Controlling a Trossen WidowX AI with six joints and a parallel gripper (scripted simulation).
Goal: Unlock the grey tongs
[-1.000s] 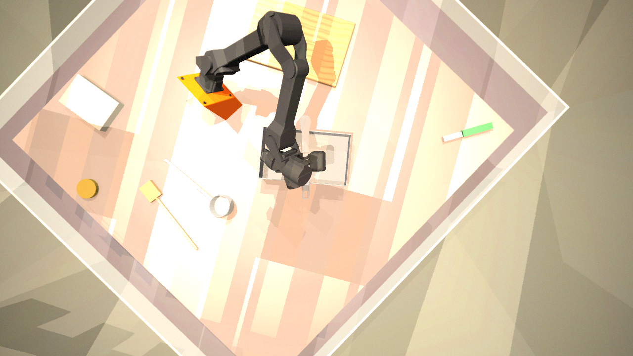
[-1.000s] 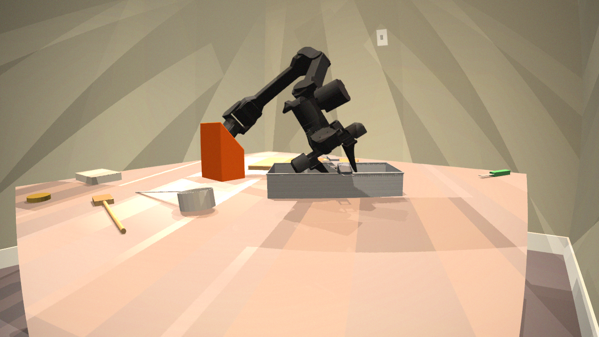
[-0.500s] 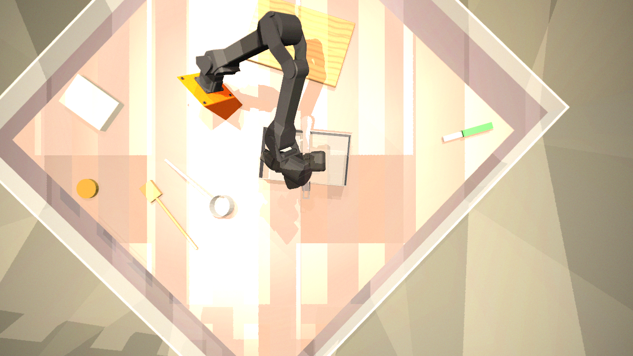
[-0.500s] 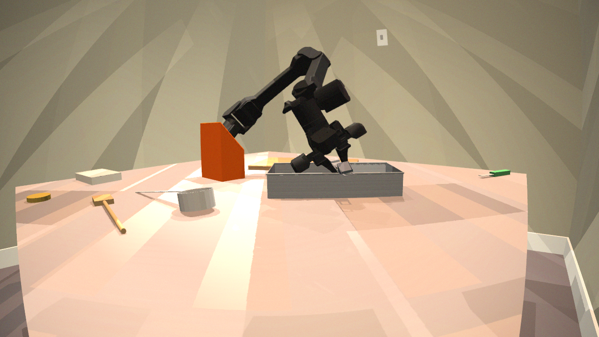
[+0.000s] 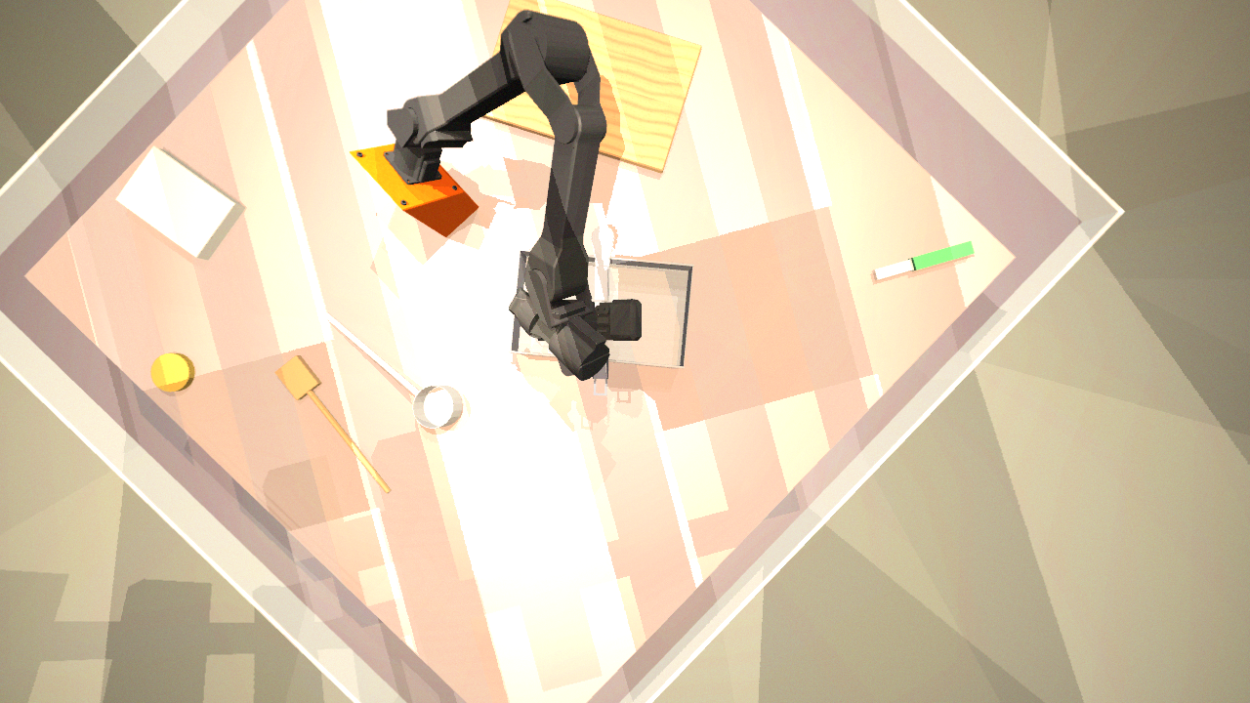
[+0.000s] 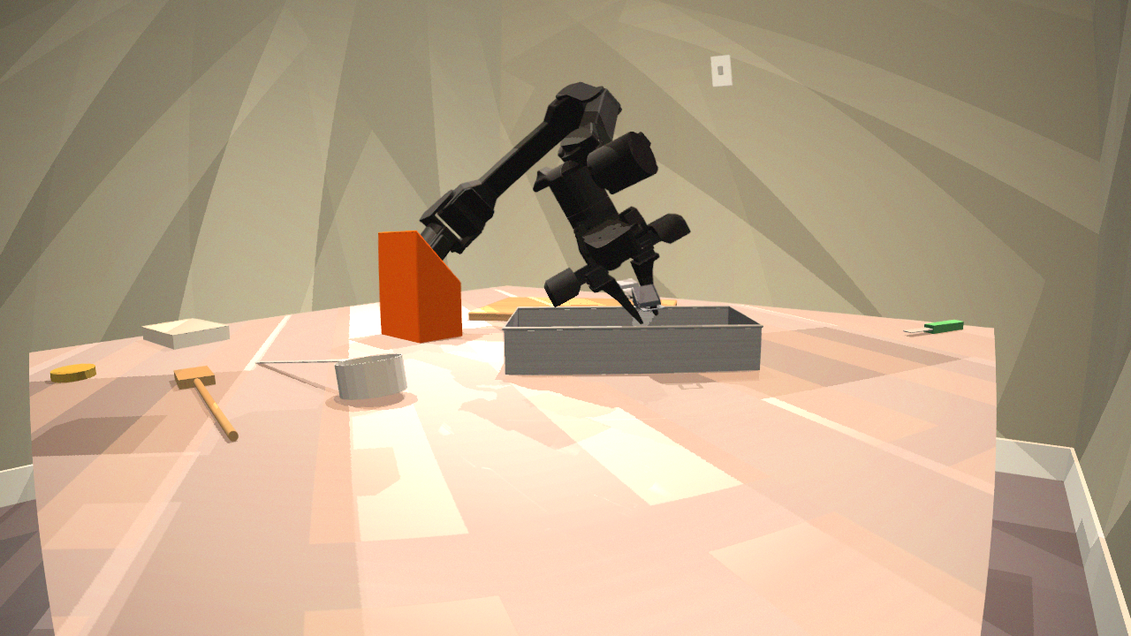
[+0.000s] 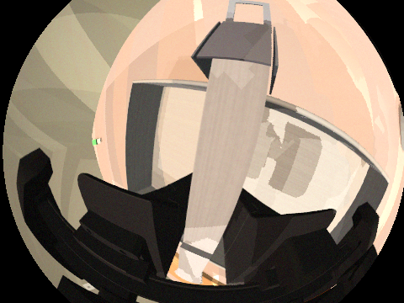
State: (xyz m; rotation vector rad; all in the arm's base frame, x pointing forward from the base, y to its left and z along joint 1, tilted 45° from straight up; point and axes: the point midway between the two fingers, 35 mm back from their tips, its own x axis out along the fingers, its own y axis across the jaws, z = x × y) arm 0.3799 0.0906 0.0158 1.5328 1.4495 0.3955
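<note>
The grey roasting tin is 30 mm below my gripper tip and 30 mm behind it. Also, from my gripper tip: pale block 670 mm behind, 470 mm to the right, 40 mm below; then wooden board 370 mm behind, 250 mm to the left, 50 mm below; then green-handled tool 500 mm to the left, 270 mm ahead, 50 mm below.
</note>
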